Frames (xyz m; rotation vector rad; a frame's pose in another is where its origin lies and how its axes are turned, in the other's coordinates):
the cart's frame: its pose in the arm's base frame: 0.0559 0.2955 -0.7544 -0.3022 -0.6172 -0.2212
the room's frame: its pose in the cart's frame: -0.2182 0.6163 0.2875 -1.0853 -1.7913 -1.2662
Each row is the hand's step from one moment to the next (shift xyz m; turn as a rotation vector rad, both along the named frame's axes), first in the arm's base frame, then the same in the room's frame.
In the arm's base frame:
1: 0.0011 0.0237 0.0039 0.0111 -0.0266 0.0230
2: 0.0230 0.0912 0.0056 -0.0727 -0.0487 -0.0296
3: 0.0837 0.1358 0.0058 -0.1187 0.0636 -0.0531
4: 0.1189 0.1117 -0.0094 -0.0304 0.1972 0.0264
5: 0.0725 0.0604 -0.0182 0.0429 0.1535 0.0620
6: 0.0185 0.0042 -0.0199 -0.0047 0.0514 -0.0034
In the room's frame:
1: 0.0142 0.0084 0.0175 -0.0147 0.0195 -0.0276
2: 0.0376 0.0354 0.0788 0.0140 -0.0744 -0.0530
3: 0.0190 0.0786 0.1376 0.1032 -0.0971 0.0296
4: -0.0262 0.0816 0.1391 0.1451 0.0427 0.1328
5: -0.0250 0.0383 0.0845 0.0799 0.1041 0.1097
6: -0.0185 -0.0047 0.0198 0.0316 0.0047 0.0407

